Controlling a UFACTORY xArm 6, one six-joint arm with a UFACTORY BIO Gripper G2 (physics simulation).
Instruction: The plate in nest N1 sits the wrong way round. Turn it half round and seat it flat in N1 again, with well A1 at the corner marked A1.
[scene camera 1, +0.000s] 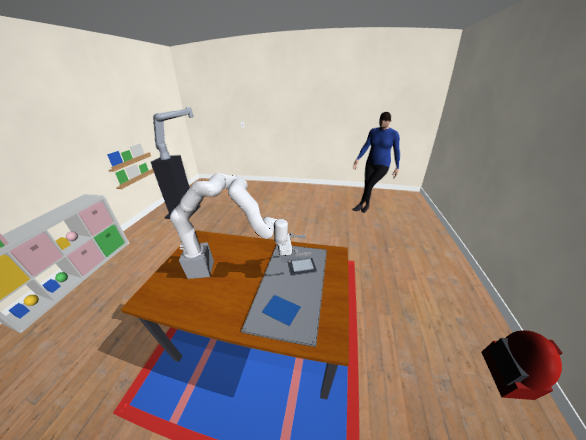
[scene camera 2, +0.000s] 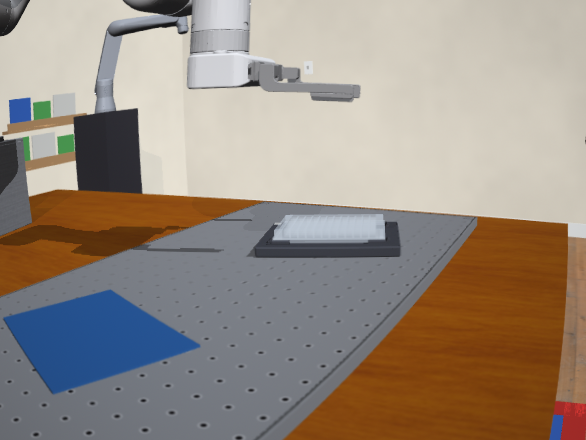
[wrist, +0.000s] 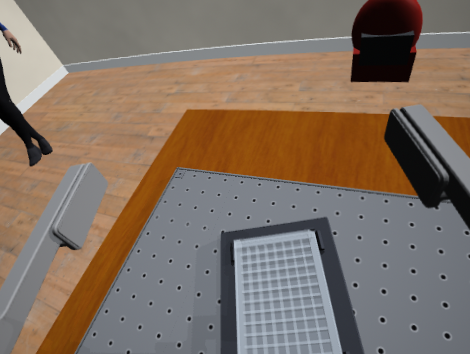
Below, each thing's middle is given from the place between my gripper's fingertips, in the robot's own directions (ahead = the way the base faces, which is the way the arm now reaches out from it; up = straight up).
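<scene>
From my hand: clear well plate (scene camera 2: 333, 228), 160 mm below, 30 mm behind, 10 mm to the right. Flat blue square (scene camera 2: 83, 340), 180 mm below, 130 mm behind, 340 mm to the right. By their middles, nearest to my hand of the things named here: the clear well plate.
</scene>
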